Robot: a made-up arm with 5 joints.
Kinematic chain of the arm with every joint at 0, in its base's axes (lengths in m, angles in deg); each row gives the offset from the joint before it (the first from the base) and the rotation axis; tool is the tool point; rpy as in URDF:
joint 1: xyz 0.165 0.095 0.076 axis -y
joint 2: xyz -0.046 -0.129 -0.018 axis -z
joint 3: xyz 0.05 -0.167 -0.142 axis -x
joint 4: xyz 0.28 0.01 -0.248 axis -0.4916 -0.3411 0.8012
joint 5: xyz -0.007 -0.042 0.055 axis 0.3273 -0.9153 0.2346
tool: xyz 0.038 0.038 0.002 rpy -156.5 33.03 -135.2
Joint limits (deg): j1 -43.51..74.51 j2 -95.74..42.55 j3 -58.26..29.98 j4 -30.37..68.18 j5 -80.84..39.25
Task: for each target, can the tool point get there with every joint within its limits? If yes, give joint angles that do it. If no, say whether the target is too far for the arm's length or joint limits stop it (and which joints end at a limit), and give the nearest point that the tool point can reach.
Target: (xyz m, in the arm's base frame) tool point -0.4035 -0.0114 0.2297
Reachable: no: joint limits stop it (at a limit: joint 1, joint 2, joint 3, joint 4, joint 5) | nearest point -0.1292 0.2828 -0.0665 | short by 0.500 m
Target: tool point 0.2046 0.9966 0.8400
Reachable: no: too far | nearest point 0.5291 0.3287 0.2169 | short by 0.969 m
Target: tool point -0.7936 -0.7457 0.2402
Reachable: no: too far | nearest point -0.1004 -0.4776 -0.1803 | short by 0.854 m
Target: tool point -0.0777 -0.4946 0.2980
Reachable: no: joint limits stop it (at a limit: joint 1, joint 2, joint 3, joint 4, joint 5) | nearest point -0.0181 -0.4717 -0.1594 | short by 0.462 m
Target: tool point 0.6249 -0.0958 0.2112
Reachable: yes | joints 61.98 -19.11 15.75 30.72 12.81
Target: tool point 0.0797 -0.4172 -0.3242
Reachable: yes | joints -33.81 26.00 19.40 -6.18 -60.79
